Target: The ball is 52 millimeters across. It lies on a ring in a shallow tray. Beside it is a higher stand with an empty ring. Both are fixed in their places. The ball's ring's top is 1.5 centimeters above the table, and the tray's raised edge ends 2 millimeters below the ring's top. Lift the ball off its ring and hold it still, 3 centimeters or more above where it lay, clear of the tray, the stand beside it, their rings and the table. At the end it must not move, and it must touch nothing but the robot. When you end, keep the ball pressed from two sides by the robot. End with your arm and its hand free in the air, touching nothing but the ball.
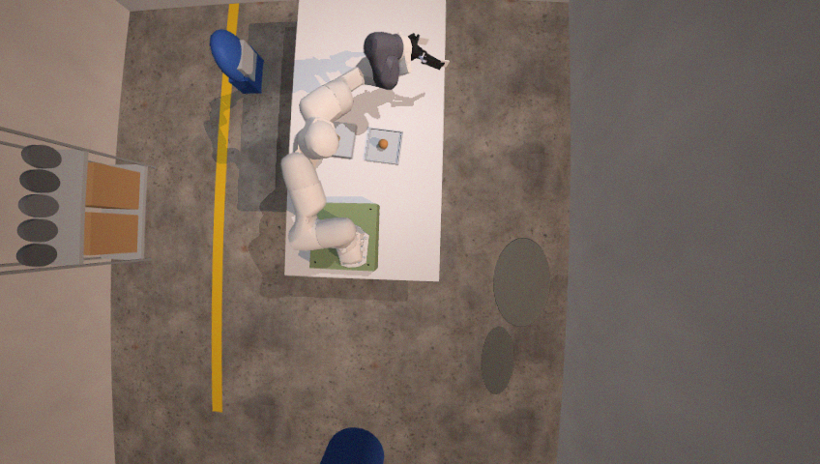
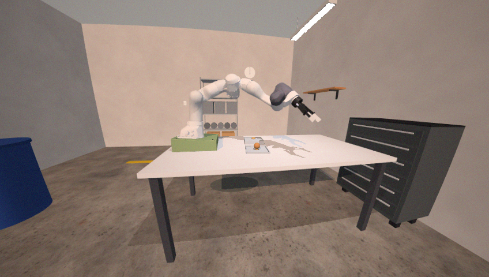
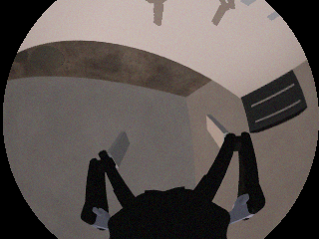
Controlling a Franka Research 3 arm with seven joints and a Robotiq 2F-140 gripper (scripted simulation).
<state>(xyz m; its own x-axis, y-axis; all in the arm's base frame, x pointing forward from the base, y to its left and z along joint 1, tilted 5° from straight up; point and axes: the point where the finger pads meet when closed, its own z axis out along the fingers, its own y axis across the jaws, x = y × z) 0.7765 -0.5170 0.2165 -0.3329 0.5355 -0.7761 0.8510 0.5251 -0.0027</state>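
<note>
Now: the orange ball 300 mm to the left of my hand, 290 mm behind it and 250 mm below it. The rest, counted from my hand: grey stand (560 mm to the left, 260 mm below, 230 mm behind); then tray (300 mm to the left, 290 mm behind, 280 mm below).
</note>
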